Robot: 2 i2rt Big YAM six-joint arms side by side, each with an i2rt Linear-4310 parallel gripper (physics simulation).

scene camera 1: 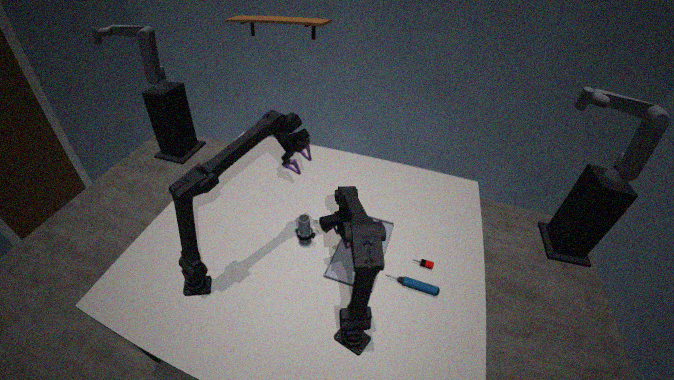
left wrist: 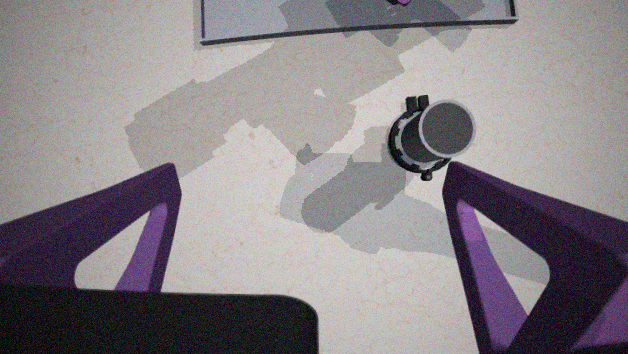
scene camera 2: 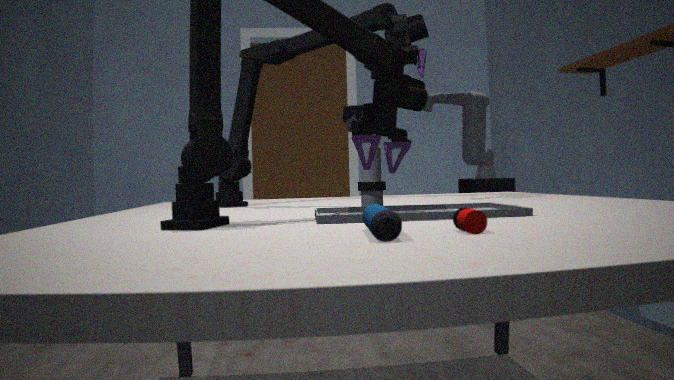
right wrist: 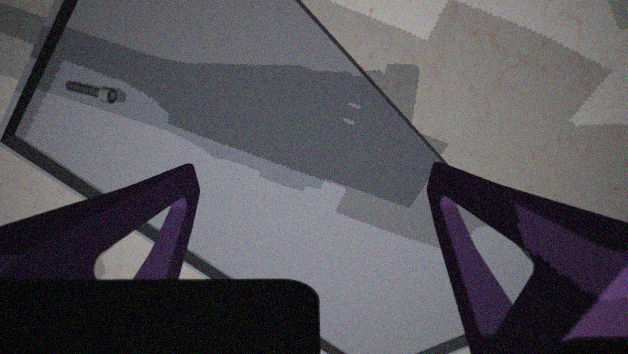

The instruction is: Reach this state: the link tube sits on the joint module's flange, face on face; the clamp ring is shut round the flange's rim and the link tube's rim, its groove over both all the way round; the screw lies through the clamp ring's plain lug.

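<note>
The link tube stands upright on the joint module. The black clamp ring surrounds the joint, its two lugs close together with a narrow gap; the groove's seating cannot be told. The screw lies on its side in the tray, near a corner. My left gripper is open and empty, high above the table, behind the tube in scene camera 1. My right gripper is open and empty above the tray, the screw beyond its fingertips to the upper left.
A blue-handled driver and a shorter red-handled driver lie on the table beside the tray, to its right in scene camera 1. My right arm stretches over the tray. Two grey arms stand on black pedestals beyond the table.
</note>
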